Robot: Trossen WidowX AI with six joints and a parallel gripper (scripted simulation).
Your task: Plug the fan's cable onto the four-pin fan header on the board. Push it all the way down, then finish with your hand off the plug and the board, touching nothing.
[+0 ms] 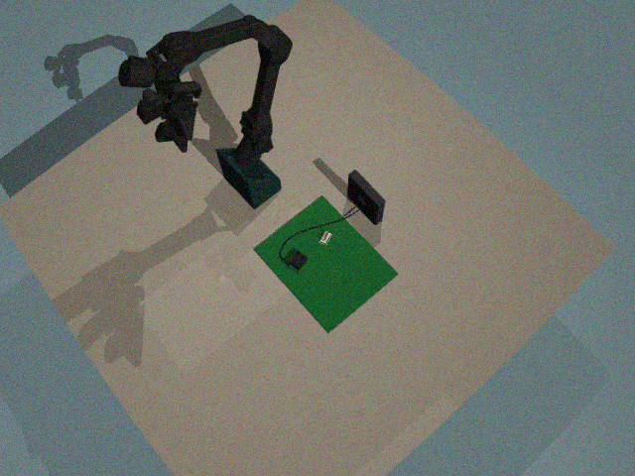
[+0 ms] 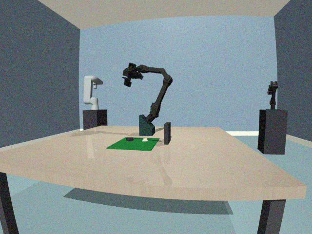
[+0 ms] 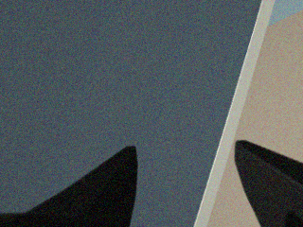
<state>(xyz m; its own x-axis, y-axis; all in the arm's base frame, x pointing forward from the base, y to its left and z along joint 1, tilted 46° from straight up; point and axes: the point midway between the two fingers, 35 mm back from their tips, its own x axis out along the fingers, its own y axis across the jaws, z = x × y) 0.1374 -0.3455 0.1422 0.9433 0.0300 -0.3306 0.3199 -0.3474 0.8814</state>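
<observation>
My gripper tip is 180 mm short of the dark fan plug, 140 mm to the right of it and 450 mm above it. Also, from my gripper tip: green board (220 mm ahead, 200 mm to the left, 480 mm below); black fan (140 mm ahead, 370 mm to the left, 400 mm below); white four-pin fan header (160 mm ahead, 230 mm to the left, 460 mm below).
</observation>
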